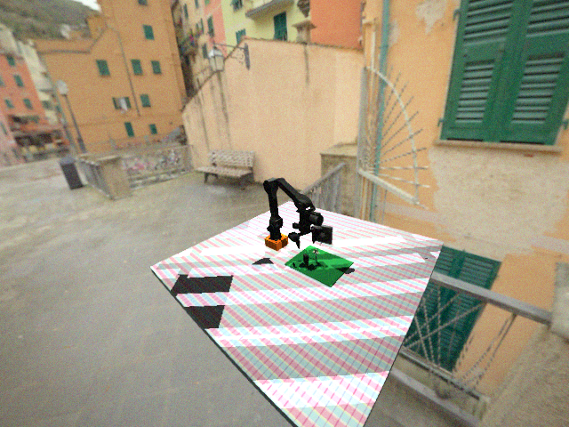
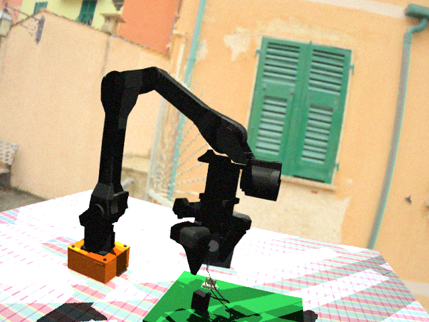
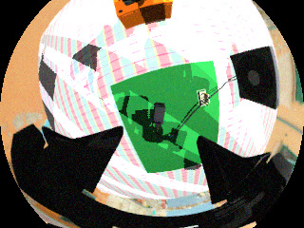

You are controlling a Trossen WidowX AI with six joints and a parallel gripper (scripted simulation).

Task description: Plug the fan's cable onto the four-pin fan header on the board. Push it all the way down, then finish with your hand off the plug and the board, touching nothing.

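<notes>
Now: the green board 7 cm ahead of my gripper tip, 1 cm to the left of it and 12 cm below it.
</notes>
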